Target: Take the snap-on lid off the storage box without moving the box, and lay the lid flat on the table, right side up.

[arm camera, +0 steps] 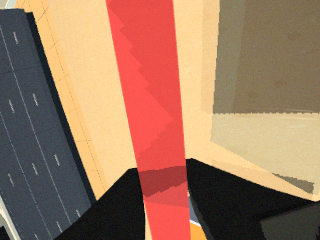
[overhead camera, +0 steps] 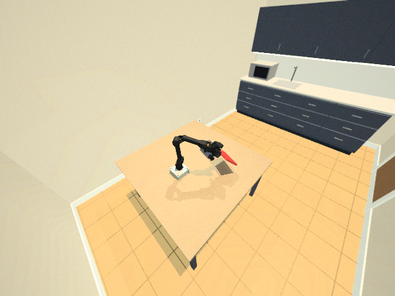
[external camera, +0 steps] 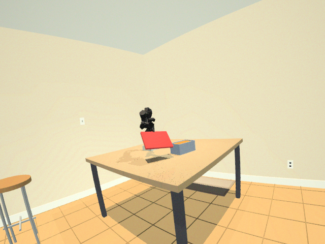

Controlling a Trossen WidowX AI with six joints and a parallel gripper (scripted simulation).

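The lid lies 50 mm below my gripper tip, 50 mm ahead of it and 40 mm to the right of it. The rest, counted from my gripper tip: storage box: 220 mm to the left, 180 mm below, 150 mm ahead.
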